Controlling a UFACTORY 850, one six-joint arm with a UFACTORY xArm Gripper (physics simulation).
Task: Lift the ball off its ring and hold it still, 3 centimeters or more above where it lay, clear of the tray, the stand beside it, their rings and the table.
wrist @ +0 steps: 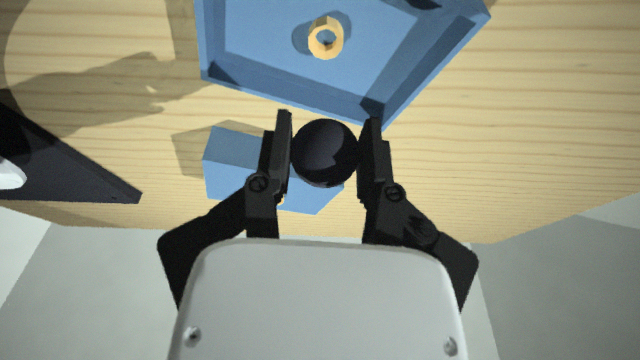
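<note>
A dark, shiny ball (325,153) is between the two black fingers of my gripper (326,128), which is shut on it; both fingers touch its sides. The ball is held up in the air, apart from its ring. The tan ring (326,52) stands bare on the floor of the blue tray (295,95), at the top of the view. The blue stand (235,177) shows below and behind the ball, partly hidden by the left finger and the ball. A small bit of a tan ring (281,200) shows at the left finger.
The wooden table (525,125) lies under the tray and the stand. A dark, flat-sided object (75,175) with a white part is at the left edge. Another dark thing (424,3) shows at the top edge, over the tray. Grey floor shows beyond the table's edge.
</note>
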